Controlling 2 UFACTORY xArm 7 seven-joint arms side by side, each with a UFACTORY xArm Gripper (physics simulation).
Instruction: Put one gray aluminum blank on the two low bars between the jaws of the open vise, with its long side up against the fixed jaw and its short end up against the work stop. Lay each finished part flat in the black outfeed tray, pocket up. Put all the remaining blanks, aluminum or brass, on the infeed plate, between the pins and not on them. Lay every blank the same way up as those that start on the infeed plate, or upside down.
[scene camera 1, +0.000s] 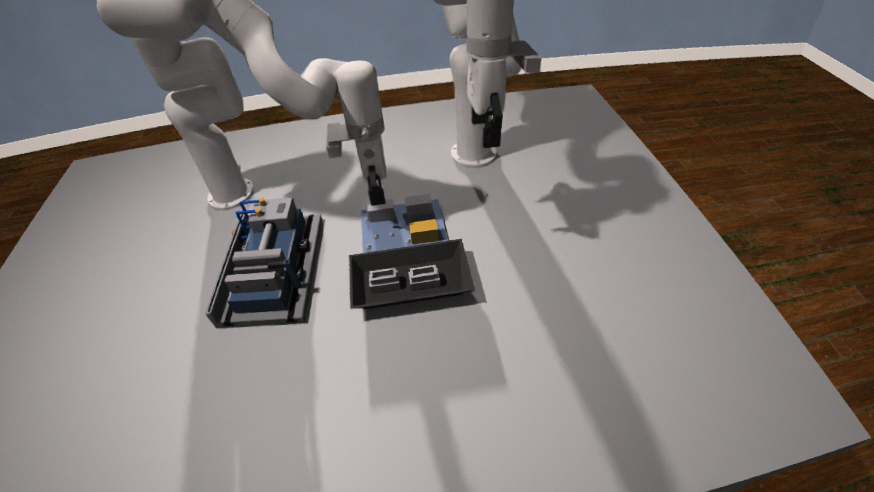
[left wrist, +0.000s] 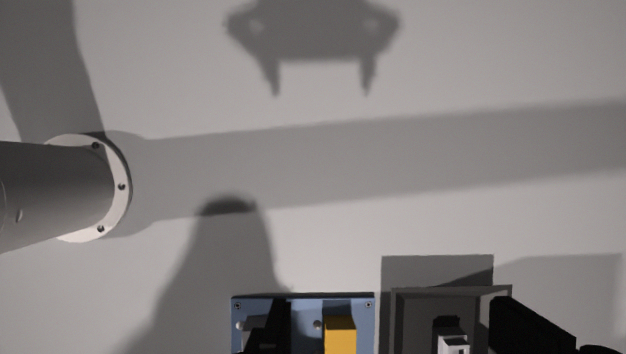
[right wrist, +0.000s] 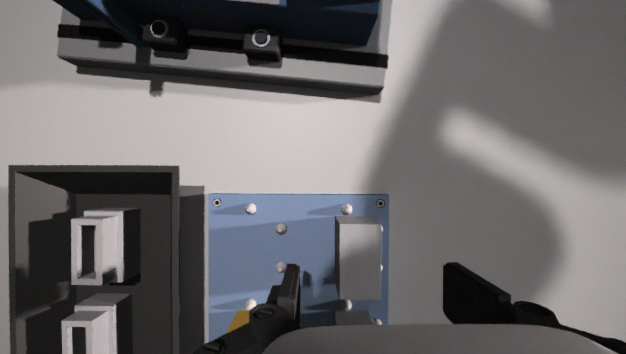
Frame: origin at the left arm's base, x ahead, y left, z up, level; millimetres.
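Seen in the pictures: left gripper, fingertip midpoint: (scene camera 1: 485, 134) (left wrist: 390, 332); right gripper, fingertip midpoint: (scene camera 1: 376, 190) (right wrist: 371, 287); left arm's base, origin of the base link: (scene camera 1: 473, 154) (left wrist: 80, 187); right arm's base, origin of the base link: (scene camera 1: 231, 194).
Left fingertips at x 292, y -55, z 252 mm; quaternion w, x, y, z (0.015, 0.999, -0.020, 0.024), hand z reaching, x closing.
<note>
Pixels of each thing's top centre, then the offset from my left fingertips to it. "pt": a spot on its surface instead.
- blue infeed plate, middle of its top: (right wrist: 298, 295) (scene camera 1: 402, 228) dx -40, dy -180, dz -244 mm
- second gray blank, middle of its top: (scene camera 1: 418, 199) dx -87, dy -133, dz -208 mm
- brass blank, middle of its top: (scene camera 1: 423, 225) dx +3, dy -137, dz -208 mm
- vise, middle of its top: (scene camera 1: 258, 238) dx +8, dy -483, dz -153 mm
- raised gray rail, surface spot: (right wrist: 225, 70) pt dx +15, dy -390, dz -232 mm
The blue infeed plate (scene camera 1: 383, 227) (left wrist: 306, 330) (right wrist: 237, 255) bears a gray blank (scene camera 1: 380, 212) (right wrist: 358, 260), a second gray blank (scene camera 1: 419, 204) (right wrist: 351, 318) and a brass blank (scene camera 1: 423, 231) (left wrist: 340, 336). My right gripper (scene camera 1: 376, 199) (right wrist: 371, 287) is open above the first gray blank, one finger to each side of it. My left gripper (scene camera 1: 491, 131) (left wrist: 390, 332) is open and high behind the plate. Two finished parts (scene camera 1: 383, 279) (scene camera 1: 423, 276) lie pocket up in the black outfeed tray (scene camera 1: 415, 301) (right wrist: 175, 225). The vise (scene camera 1: 256, 301) stands at the left; its low bars cannot be made out.
Short pins (right wrist: 281, 229) stand up from the plate. The tray stands close in front of the plate. A raised gray rail (right wrist: 225, 70) runs along the vise side nearest the plate. Blue hoses with yellow tips (scene camera 1: 247, 207) stand at the back of the vise.
</note>
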